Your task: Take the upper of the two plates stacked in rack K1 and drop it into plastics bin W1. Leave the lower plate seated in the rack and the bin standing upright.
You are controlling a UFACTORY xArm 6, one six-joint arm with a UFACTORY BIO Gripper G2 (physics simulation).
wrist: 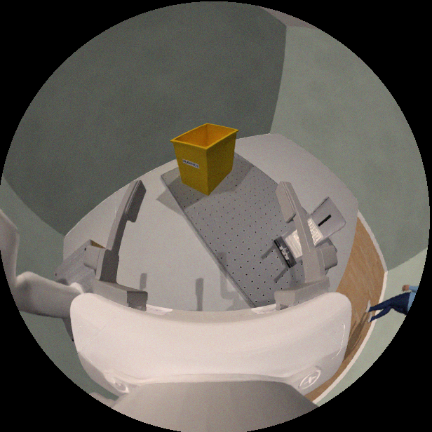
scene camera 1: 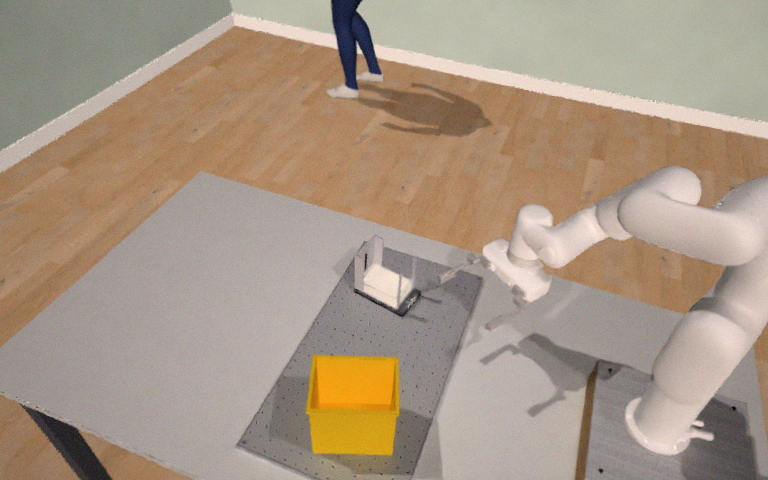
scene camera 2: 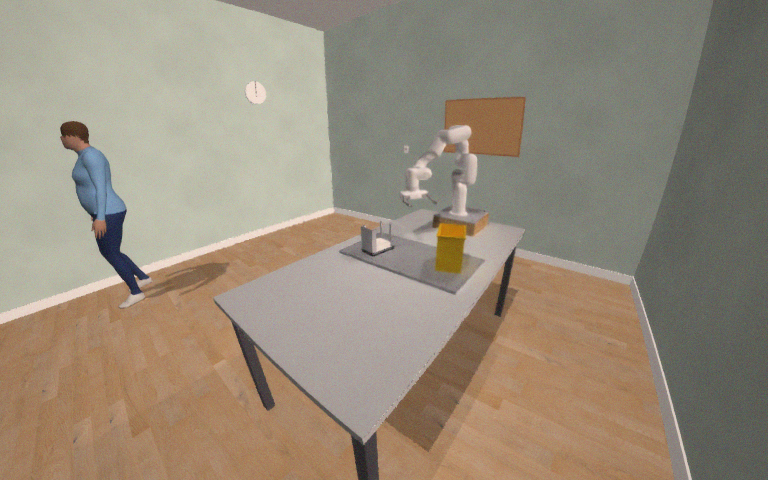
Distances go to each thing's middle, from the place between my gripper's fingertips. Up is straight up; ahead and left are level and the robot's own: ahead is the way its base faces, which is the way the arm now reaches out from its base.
Now: the yellow plastics bin W1 [scene camera 1: 353,401] 18 cm ahead of my hand, 22 cm to the left of it and 15 cm below it. From my hand the other things lie so: rack back wall [wrist: 327,207]: 28 cm ahead, 20 cm to the right, 15 cm below.
